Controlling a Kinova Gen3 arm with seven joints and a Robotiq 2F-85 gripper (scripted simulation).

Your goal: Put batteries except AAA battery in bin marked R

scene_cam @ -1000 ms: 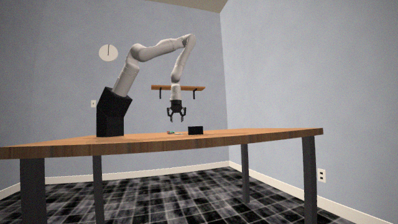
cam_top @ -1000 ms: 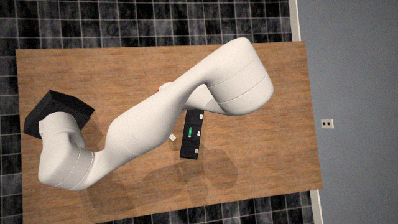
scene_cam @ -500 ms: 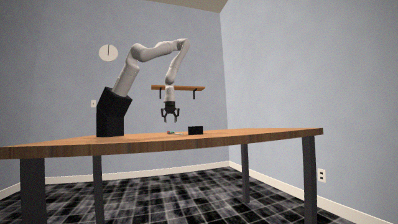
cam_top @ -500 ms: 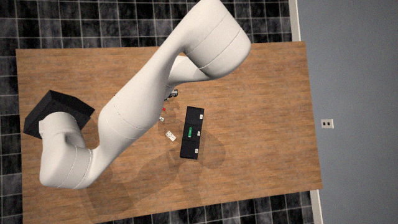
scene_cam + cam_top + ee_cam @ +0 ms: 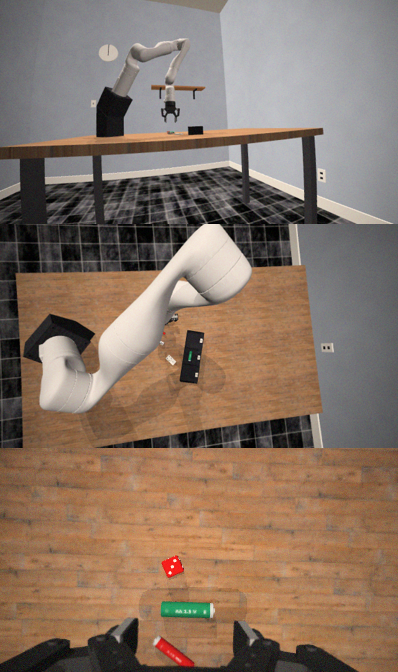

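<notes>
My gripper is now 40 mm to the right of the red die and 80 mm above it. Also, from my hand: tiny white thing 40 mm behind, 90 mm to the right, 80 mm below; red battery 20 mm behind, 40 mm to the right, 90 mm below; flat white item 30 mm behind, 180 mm to the right, 90 mm below.
</notes>
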